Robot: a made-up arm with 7 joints.
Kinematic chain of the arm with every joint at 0, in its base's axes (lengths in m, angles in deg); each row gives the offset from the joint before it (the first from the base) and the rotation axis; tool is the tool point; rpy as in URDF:
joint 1: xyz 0 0 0.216 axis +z
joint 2: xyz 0 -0.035 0.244 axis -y
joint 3: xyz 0 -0.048 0.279 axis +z
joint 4: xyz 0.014 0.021 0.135 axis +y
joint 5: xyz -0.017 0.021 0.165 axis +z
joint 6: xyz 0 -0.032 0.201 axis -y
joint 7: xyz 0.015 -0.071 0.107 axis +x
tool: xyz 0 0 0 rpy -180 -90 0
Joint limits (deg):
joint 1: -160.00..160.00
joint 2: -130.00..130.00
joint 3: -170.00..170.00
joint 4: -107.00..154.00
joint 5: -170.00..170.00
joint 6: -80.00..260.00
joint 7: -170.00..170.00
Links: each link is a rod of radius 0.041 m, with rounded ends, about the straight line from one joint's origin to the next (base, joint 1, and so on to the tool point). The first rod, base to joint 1, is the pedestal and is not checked.
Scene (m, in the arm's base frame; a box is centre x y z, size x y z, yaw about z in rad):
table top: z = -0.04
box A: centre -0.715 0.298 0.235 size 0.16 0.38 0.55 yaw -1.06
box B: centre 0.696 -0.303 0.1 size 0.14 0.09 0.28 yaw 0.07
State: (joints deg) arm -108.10 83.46 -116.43 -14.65 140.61 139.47 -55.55
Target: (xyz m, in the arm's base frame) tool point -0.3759 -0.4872 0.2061
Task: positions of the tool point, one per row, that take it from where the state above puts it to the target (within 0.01 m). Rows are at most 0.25 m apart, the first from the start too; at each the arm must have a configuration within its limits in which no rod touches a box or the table.
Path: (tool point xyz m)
1: -0.0871 0.7026 0.6390
2: -0.2278 0.6382 0.6917
3: -0.3400 0.5468 0.7414
4: -0.4191 0.4395 0.7875
5: -0.4658 0.3275 0.8287
6: -0.5778 0.2241 0.7309
7: -0.6484 0.0801 0.6269
8: -0.6642 -0.0858 0.5193
9: -0.6198 -0.2504 0.4114
10: -0.5194 -0.3909 0.3060
11: -0.3759 -0.4872 0.2061

